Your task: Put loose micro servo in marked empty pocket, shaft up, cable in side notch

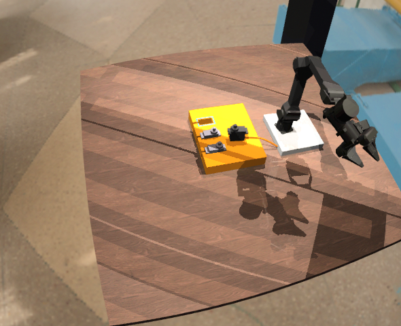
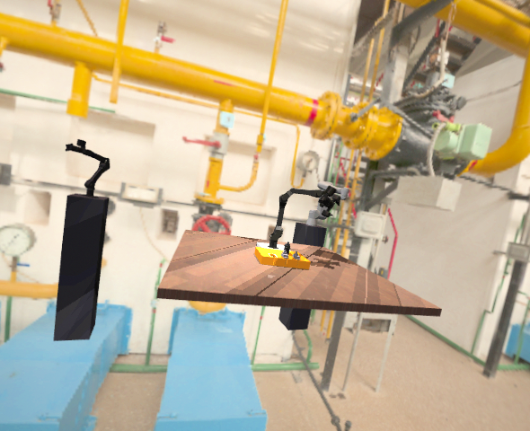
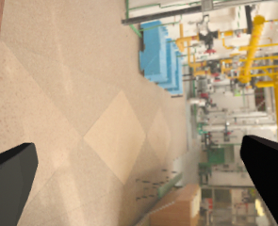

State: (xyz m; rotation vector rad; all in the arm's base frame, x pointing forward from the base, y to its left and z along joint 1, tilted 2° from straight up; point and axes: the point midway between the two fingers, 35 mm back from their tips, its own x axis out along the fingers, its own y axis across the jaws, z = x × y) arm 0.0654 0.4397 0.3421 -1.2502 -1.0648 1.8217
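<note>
Now: gripper tip 170 mm short of the orange deck, 510 mm to the left of it and 350 mm above it.
</note>
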